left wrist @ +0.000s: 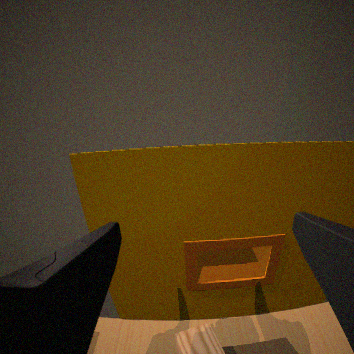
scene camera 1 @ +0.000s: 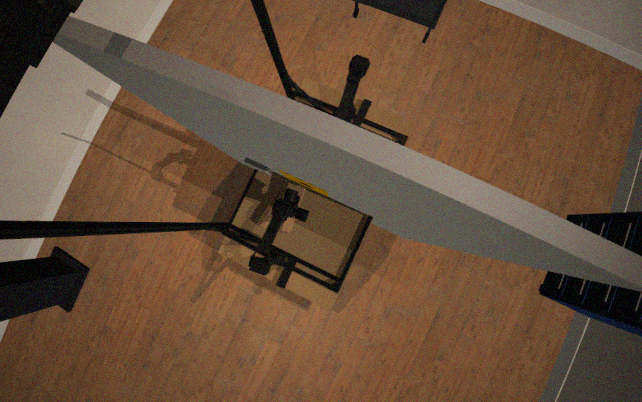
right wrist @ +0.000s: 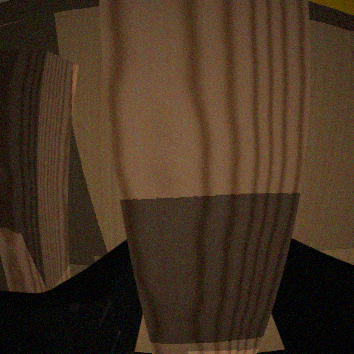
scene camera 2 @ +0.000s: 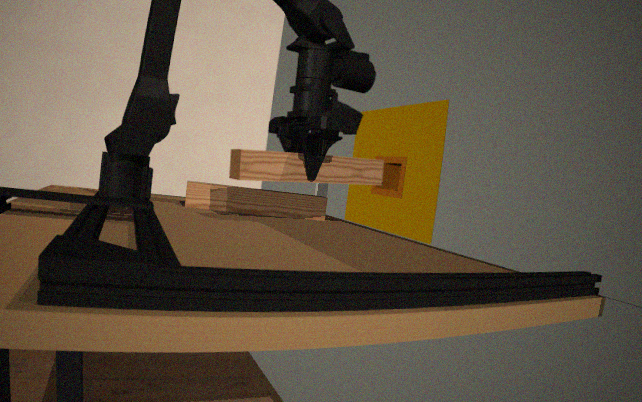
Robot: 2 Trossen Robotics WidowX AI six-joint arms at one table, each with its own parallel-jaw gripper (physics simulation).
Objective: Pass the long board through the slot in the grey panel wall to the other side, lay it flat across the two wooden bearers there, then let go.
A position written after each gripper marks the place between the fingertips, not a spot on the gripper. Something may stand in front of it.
The left gripper [left wrist: 208,227] is open and holds nothing. Also in view: the right gripper [scene camera 2: 303,179], a grey panel wall [scene camera 2: 514,127] and a slot [scene camera 2: 394,169].
The right gripper shows as well in the right wrist view [right wrist: 199,232]. The slot shows as well in the left wrist view [left wrist: 235,262].
